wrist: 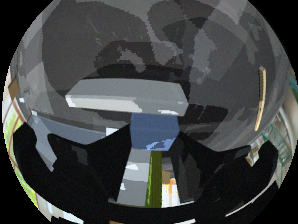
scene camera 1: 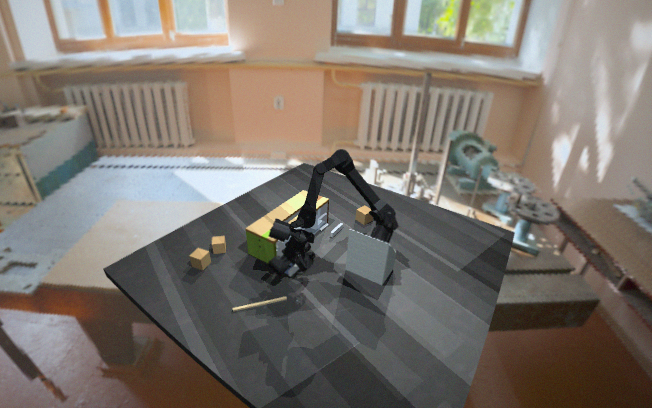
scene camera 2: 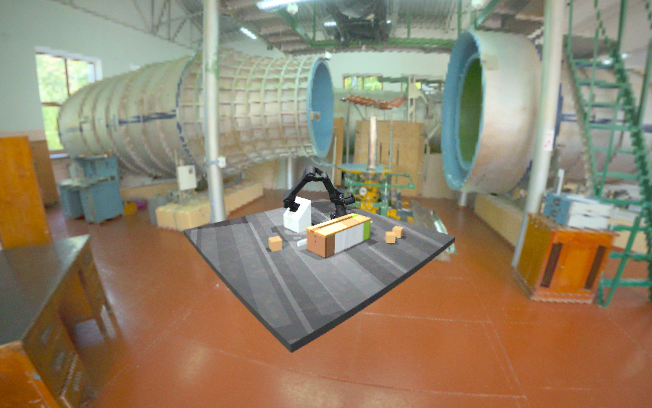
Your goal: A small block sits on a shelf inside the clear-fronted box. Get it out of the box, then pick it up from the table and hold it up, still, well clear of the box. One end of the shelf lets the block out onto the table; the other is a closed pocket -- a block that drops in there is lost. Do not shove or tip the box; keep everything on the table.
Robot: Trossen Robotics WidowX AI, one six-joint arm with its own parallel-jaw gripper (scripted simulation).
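I can see my gripper (scene camera 1: 283, 267), and it appears again in the wrist view (wrist: 151, 128). A small blue block (wrist: 147, 130) is visible to me as well. Then I have sight of a box (scene camera 1: 261, 246), which I also find in scene camera 2 (scene camera 2: 325, 239).
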